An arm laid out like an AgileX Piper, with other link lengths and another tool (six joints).
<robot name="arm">
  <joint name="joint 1" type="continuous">
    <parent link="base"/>
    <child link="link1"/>
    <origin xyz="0 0 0.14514"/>
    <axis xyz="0 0 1"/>
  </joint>
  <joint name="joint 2" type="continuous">
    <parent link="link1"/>
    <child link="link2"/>
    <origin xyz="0 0 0"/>
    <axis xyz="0 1 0"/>
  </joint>
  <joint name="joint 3" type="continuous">
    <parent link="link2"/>
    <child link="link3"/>
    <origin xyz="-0.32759 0 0.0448"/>
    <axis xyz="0 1 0"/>
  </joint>
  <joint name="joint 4" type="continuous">
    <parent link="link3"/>
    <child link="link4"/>
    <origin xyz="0.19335 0 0.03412"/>
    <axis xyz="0.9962 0 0.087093"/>
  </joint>
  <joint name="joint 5" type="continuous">
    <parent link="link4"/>
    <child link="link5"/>
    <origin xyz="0 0 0"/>
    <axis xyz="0 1 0"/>
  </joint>
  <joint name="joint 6" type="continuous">
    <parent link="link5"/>
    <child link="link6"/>
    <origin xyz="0.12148 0 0.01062"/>
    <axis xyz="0.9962 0 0.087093"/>
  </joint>
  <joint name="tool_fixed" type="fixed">
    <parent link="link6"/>
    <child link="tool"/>
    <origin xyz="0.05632 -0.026 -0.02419" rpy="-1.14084 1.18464 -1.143"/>
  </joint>
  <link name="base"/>
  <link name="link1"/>
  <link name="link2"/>
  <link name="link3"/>
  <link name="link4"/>
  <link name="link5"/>
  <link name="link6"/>
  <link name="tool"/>
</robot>
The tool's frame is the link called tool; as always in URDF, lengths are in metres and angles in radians. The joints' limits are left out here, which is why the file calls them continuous.
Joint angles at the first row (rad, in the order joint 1, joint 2, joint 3, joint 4, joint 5, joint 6):
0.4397 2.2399 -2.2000 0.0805 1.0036 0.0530
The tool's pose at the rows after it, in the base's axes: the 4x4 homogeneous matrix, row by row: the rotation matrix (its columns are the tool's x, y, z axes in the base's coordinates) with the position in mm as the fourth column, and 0 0 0 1 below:
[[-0.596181, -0.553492, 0.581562, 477.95], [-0.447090, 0.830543, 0.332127, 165.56], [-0.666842, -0.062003, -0.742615, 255.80], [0, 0, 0, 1]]
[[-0.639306, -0.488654, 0.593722, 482.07], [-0.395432, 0.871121, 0.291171, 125.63], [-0.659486, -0.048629, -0.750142, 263.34], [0, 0, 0, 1]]
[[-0.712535, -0.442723, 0.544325, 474.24], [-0.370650, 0.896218, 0.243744, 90.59], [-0.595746, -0.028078, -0.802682, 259.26], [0, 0, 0, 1]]
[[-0.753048, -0.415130, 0.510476, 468.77], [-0.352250, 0.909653, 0.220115, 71.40], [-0.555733, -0.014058, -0.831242, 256.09], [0, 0, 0, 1]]
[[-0.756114, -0.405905, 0.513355, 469.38], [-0.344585, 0.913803, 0.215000, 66.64], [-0.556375, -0.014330, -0.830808, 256.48], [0, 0, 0, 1]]
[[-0.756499, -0.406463, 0.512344, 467.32], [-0.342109, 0.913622, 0.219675, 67.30], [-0.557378, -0.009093, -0.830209, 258.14], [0, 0, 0, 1]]
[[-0.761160, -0.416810, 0.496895, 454.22], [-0.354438, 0.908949, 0.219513, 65.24], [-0.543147, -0.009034, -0.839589, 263.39], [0, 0, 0, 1]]
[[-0.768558, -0.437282, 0.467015, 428.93], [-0.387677, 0.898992, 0.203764, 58.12], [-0.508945, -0.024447, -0.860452, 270.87], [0, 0, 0, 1]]
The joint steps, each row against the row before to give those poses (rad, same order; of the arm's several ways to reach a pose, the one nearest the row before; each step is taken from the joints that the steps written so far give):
-0.0972 -0.0358 0.0000 0.0390 0.0010 0.0011
-0.0826 -0.0197 -0.0021 0.0109 0.0355 0.0000
-0.0674 -0.0047 -0.0009 0.0000 0.0916 0.0000
-0.0386 0.0000 0.0000 0.0011 0.0515 0.0000
-0.0101 -0.0008 0.0000 0.0000 0.0001 0.0000
0.0000 -0.0078 0.0081 0.0054 -0.0001 0.0000
0.0000 -0.0446 0.0625 0.0012 0.0001 -0.0126
0.0000 -0.0815 0.1185 -0.0148 0.0000 -0.0261

